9 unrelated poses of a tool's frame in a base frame.
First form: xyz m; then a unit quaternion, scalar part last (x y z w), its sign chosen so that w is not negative.
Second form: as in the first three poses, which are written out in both.
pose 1, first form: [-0.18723 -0.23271 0.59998 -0.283 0.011 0.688 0.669]
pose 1, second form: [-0.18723 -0.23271 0.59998 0.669 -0.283 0.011 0.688]
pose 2, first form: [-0.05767 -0.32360 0.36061 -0.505 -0.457 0.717 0.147]
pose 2, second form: [-0.05767 -0.32360 0.36061 0.147 -0.505 -0.457 0.717]
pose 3, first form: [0.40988 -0.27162 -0.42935 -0.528 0.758 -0.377 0.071]
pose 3, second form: [0.40988 -0.27162 -0.42935 0.071 -0.528 0.758 -0.377]
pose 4, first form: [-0.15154 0.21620 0.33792 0.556 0.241 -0.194 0.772]
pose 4, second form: [-0.15154 0.21620 0.33792 0.772 0.556 0.241 -0.194]
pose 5, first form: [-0.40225 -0.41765 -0.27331 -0.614 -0.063 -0.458 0.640]
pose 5, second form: [-0.40225 -0.41765 -0.27331 0.640 -0.614 -0.063 -0.458]
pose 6, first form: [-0.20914 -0.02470 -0.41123 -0.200 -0.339 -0.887 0.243]
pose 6, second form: [-0.20914 -0.02470 -0.41123 0.243 -0.200 -0.339 -0.887]
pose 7, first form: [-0.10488 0.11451 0.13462 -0.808 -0.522 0.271 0.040]
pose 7, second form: [-0.10488 0.11451 0.13462 0.040 -0.808 -0.522 0.271]
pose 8, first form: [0.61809 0.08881 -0.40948 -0.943 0.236 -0.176 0.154]
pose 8, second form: [0.61809 0.08881 -0.40948 0.154 -0.943 0.236 -0.176]
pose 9, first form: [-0.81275 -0.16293 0.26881 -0.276 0.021 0.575 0.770]
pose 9, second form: [-0.81275 -0.16293 0.26881 0.770 -0.276 0.021 0.575]
